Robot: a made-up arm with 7 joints.
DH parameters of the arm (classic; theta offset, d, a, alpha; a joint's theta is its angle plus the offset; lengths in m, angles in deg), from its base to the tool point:
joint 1: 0 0.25 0.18 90
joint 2: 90 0.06 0.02 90
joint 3: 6.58 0 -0.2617 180
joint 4: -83.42 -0.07 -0.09 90
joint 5: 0 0.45 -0.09 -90
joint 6: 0 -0.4 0.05 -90
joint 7: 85.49 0 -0.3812 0
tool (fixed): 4.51 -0.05 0 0
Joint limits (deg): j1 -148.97..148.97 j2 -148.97..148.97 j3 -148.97..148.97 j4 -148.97..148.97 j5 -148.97..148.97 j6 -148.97..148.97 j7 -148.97..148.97
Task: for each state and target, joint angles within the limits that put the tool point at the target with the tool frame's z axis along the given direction. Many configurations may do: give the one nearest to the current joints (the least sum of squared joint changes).
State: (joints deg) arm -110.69 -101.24 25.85 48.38 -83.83 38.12 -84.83
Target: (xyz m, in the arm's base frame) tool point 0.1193 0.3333 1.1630 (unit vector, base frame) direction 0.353 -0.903 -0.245
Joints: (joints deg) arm -104.26 -131.05 13.11 51.08 -93.36 19.47 -87.61
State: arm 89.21 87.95 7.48 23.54 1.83 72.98 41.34
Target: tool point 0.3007 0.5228 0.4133 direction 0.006 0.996 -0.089
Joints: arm 77.98 80.19 -14.26 66.28 4.51 87.81 54.79
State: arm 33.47 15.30 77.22 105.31 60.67 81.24 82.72
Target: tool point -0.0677 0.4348 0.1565 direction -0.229 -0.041 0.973
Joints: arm 59.34 45.88 96.76 68.42 48.28 52.52 39.02
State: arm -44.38 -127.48 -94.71 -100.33 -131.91 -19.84 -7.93
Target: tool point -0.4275 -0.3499 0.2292 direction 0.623 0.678 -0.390
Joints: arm -17.79 -90.06 -107.58 -87.08 -148.97 -49.10 13.73
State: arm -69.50 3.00 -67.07 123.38 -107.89 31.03 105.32
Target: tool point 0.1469 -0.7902 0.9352 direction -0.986 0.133 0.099
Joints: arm -53.11 -4.23 -105.59 141.13 -65.31 50.76 137.38
